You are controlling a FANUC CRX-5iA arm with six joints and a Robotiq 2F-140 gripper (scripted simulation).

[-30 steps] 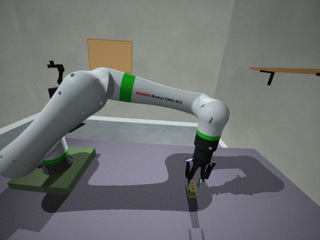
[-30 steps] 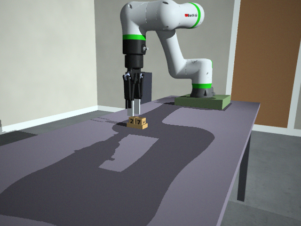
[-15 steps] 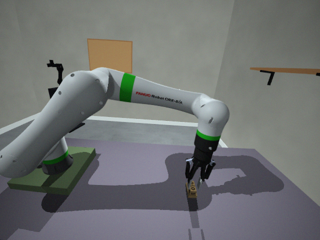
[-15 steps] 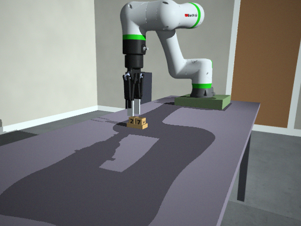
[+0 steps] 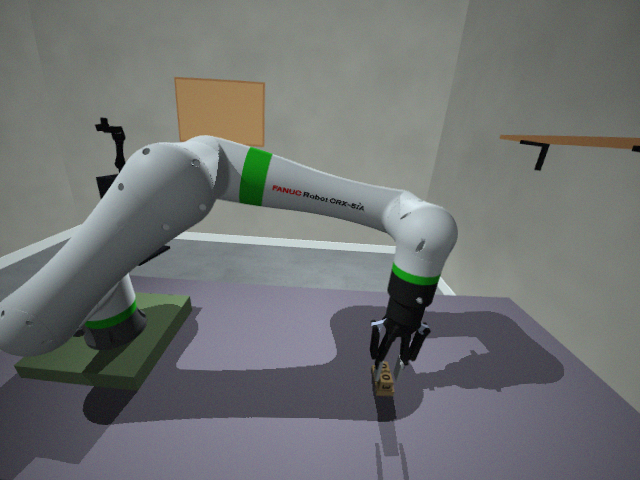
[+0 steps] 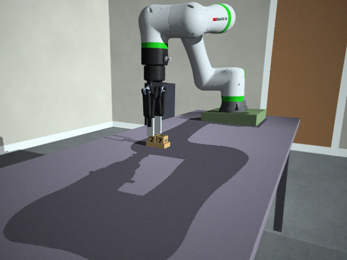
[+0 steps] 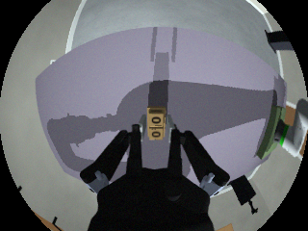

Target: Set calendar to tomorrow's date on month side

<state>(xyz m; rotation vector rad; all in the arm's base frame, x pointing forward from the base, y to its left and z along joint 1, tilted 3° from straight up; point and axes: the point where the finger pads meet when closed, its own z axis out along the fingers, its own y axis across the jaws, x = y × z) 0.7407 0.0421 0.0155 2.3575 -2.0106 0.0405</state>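
Now: hand 2 cm to the right of the wooden calendar tray and 6 cm above it.
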